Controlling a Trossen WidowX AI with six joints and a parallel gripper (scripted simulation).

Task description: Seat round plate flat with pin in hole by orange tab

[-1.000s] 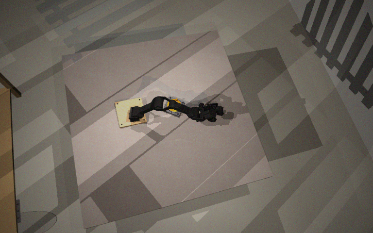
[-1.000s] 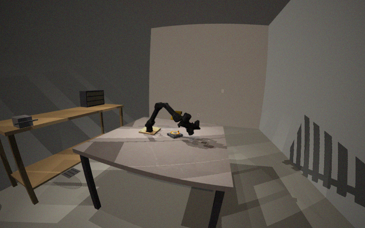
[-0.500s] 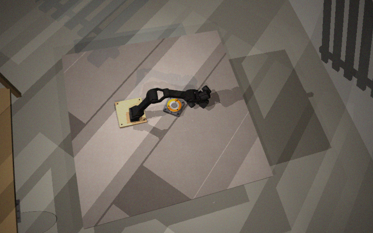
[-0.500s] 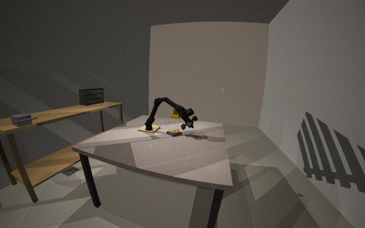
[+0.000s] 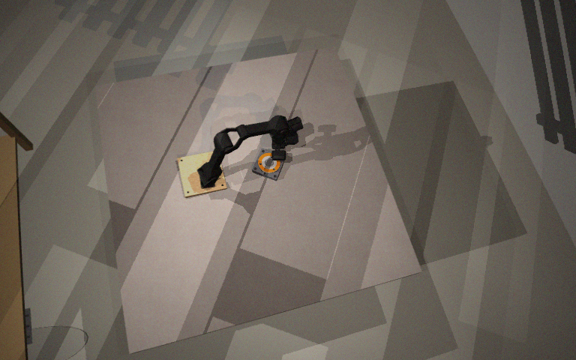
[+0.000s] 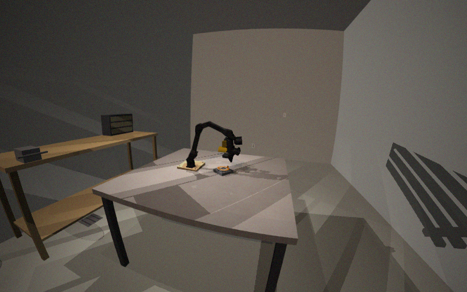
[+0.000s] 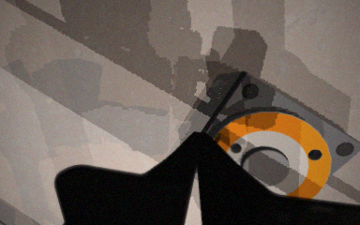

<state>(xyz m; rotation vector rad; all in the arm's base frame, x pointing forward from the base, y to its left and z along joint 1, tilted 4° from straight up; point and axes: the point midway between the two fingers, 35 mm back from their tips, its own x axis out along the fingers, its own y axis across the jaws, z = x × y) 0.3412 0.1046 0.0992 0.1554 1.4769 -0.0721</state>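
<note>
My gripper tip is now 40 mm past the round plate, 40 mm to the left of it and 40 mm above it. Also, from my gripper tip: grey square base 50 mm behind, 60 mm to the right, 60 mm below.
</note>
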